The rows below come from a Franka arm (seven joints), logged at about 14 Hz.
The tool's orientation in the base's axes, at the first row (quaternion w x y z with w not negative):
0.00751 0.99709 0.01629 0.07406
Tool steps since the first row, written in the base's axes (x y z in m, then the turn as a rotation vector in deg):
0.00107 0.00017 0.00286 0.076 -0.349 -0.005
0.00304 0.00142 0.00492 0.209 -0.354 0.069
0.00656 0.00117 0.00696 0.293 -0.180 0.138
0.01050 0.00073 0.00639 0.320 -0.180 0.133
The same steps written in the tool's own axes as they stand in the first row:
0.00149 -0.00009 -0.00267 0.063 0.351 0.021
0.00378 -0.00124 -0.00443 0.205 0.362 -0.033
0.00755 -0.00084 -0.00593 0.304 0.191 -0.091
0.01135 -0.00029 -0.00478 0.330 0.192 -0.082

